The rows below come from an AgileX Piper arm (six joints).
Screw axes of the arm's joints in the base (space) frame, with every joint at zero. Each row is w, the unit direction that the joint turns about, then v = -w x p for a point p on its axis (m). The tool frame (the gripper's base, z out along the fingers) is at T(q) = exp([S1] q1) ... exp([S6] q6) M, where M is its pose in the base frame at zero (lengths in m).
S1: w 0 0 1 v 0 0 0
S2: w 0 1 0 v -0.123 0 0
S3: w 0 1 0 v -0.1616 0 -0.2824
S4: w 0.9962 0 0.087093 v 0 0.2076 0
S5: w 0 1 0 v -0.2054 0 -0.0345
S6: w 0.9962 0 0.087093 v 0 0.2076 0
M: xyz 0.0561 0 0.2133 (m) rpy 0 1.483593 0 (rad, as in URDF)
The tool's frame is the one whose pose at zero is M.
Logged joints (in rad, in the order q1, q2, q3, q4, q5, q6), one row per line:
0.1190, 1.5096, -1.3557, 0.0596, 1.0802, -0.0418
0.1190, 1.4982, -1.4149, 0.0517, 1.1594, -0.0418
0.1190, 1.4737, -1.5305, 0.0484, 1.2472, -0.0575
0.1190, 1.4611, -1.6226, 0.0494, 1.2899, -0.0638
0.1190, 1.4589, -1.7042, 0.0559, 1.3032, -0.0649
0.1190, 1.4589, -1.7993, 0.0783, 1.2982, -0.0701
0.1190, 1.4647, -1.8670, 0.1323, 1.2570, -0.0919
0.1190, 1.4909, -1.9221, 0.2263, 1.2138, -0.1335
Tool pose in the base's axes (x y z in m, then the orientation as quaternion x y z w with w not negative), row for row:
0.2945, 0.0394, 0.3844, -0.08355, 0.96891, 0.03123, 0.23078
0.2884, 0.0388, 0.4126, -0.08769, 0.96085, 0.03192, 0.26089
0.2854, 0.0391, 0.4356, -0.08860, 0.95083, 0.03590, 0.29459
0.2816, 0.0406, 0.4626, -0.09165, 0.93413, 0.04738, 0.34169
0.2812, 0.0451, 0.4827, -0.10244, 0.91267, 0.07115, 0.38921
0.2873, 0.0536, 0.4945, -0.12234, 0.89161, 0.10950, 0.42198
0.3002, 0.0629, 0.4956, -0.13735, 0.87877, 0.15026, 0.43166
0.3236, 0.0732, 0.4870, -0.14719, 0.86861, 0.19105, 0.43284
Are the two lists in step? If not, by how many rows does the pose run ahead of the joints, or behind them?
The pose runs 2 rows ahead of the joints: the pose in row i belongs to the joints in row i + 2.
